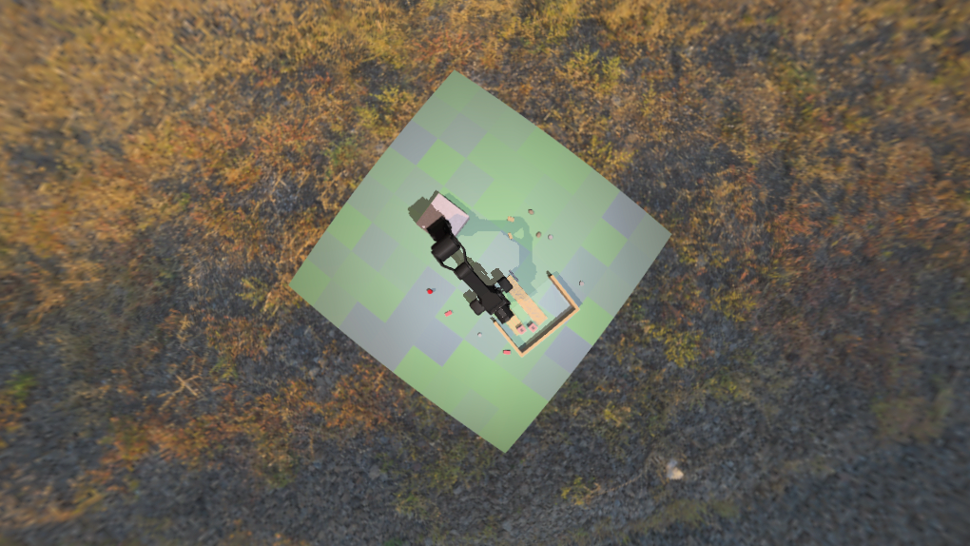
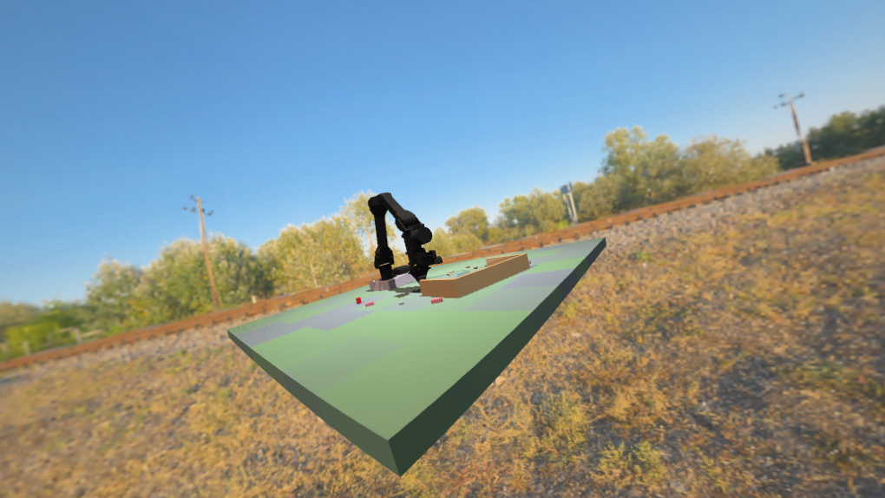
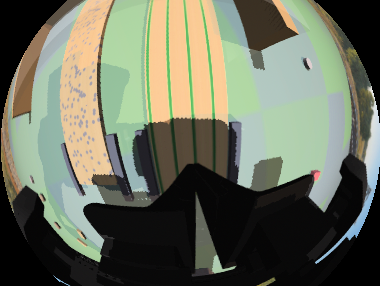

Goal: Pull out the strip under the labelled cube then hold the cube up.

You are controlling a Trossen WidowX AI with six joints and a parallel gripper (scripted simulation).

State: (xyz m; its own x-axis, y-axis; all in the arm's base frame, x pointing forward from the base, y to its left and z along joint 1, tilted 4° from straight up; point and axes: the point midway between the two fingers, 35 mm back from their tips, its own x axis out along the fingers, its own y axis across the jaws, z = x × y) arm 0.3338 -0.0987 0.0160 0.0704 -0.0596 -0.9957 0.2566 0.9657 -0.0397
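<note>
Now: the speckled strip 140 mm ahead of my gripper tip and 70 mm to the left of it.
</note>
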